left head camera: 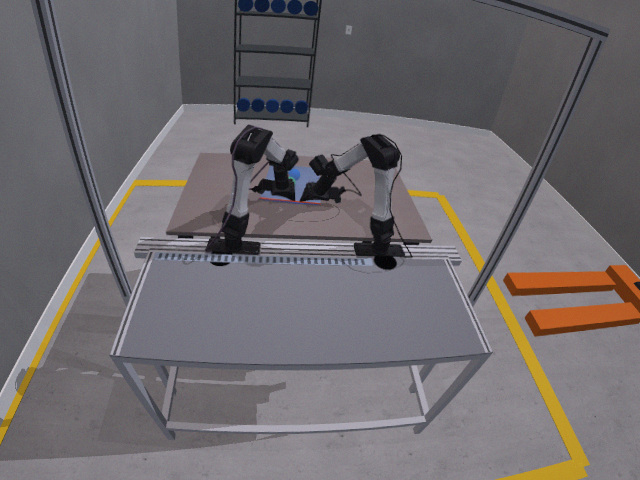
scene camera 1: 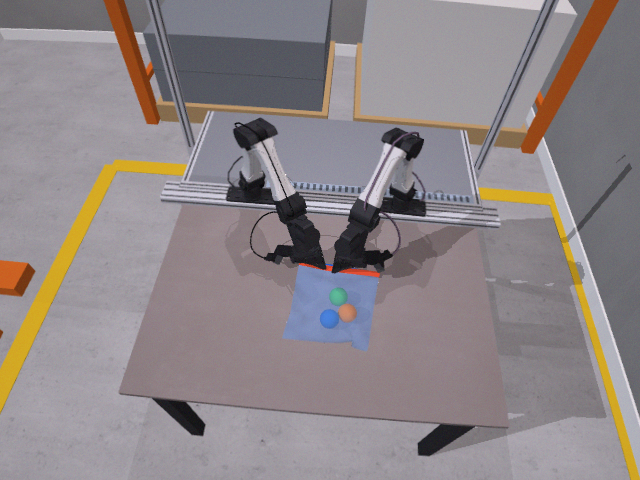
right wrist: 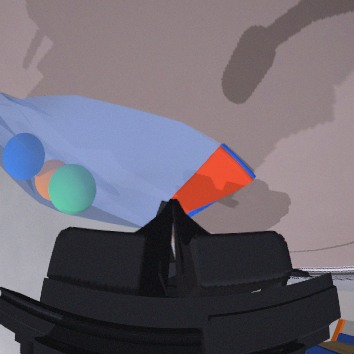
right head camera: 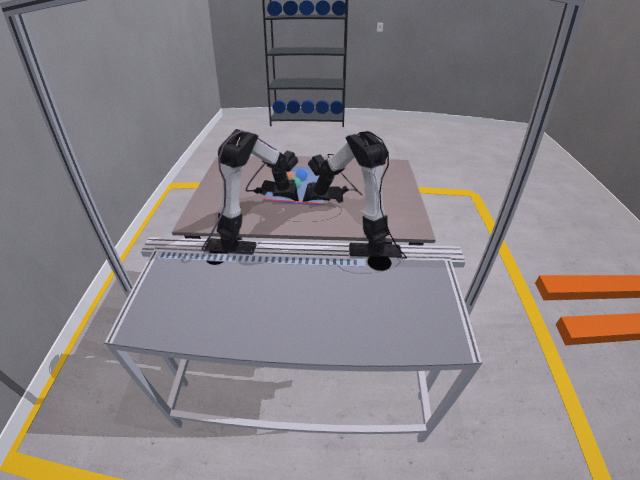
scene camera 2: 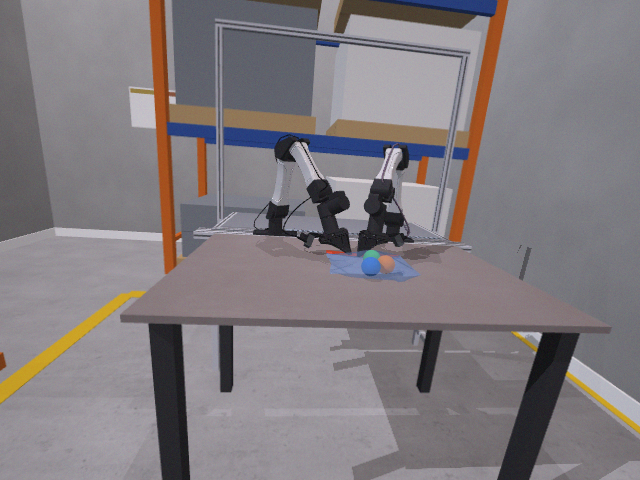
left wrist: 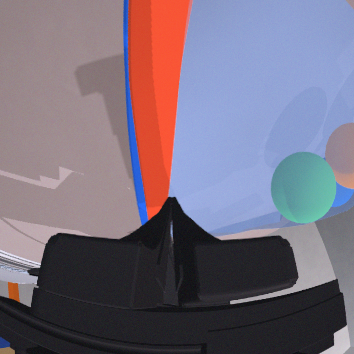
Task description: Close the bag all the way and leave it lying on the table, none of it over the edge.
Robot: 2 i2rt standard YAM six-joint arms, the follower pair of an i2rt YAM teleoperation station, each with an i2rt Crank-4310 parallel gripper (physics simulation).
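Observation:
The translucent blue bag (scene camera 1: 310, 310) (scene camera 2: 343, 266) (left wrist: 225, 100) (right wrist: 125, 135) lies flat on the brown table (scene camera 1: 206, 335), well inside its edges. A green ball (scene camera 1: 338, 296), an orange ball (scene camera 1: 347, 312) and a blue ball (scene camera 1: 329, 318) show in it. A red strip (scene camera 1: 361, 272) (left wrist: 155, 75) (right wrist: 220, 172) runs along its mouth, with a blue strip (left wrist: 127, 75) (right wrist: 239, 161) showing beside it. My left gripper (scene camera 1: 333, 270) (left wrist: 171, 199) is shut on the mouth near its middle. My right gripper (scene camera 1: 324, 268) (right wrist: 173, 201) is shut on it close by. The fingers hide the strip there.
A metal rail (scene camera 1: 330, 204) with the arm bases runs along the table's far side in scene camera 1, and a grey bench (scene camera 1: 320, 155) stands behind it. The two wrists are very close together. Cables loop out beside both arms.

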